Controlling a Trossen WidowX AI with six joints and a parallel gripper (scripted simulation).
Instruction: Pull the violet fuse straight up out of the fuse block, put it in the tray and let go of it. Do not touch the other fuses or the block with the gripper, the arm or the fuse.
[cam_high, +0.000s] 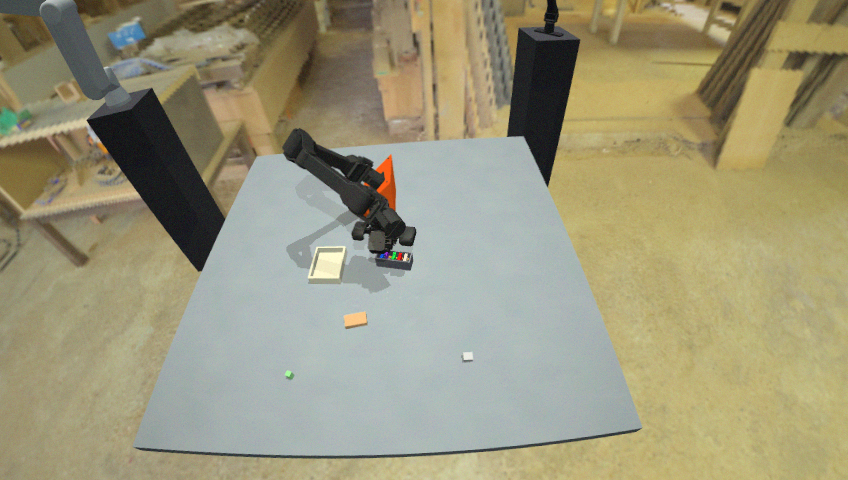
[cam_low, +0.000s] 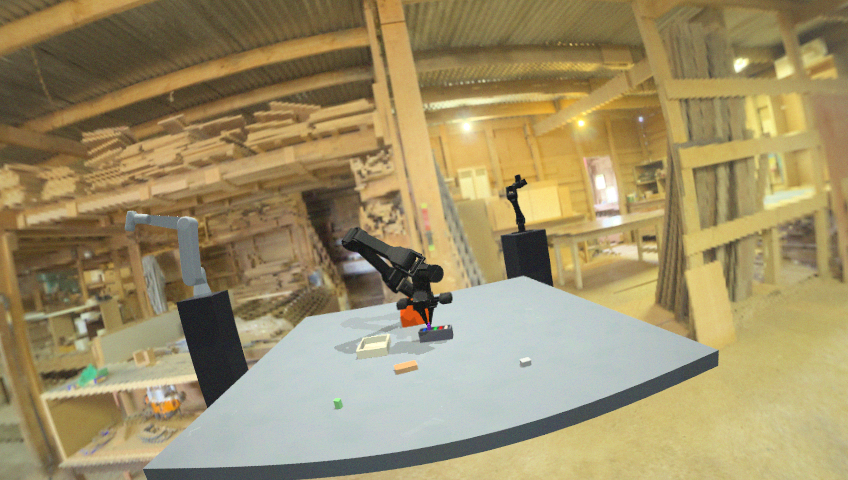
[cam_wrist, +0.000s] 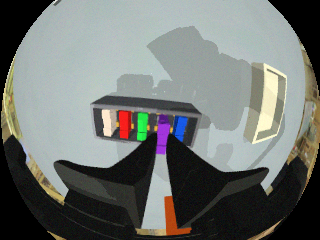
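Now: the cream tray 200 mm to the right of my gripper tip, 50 mm below it and 20 mm behind it. The rest, counted from my gripper tip: small green cube 340 mm ahead, 310 mm to the right, 50 mm below; violet fuse 10 mm below; orange flat block 200 mm ahead, 120 mm to the right, 50 mm below.
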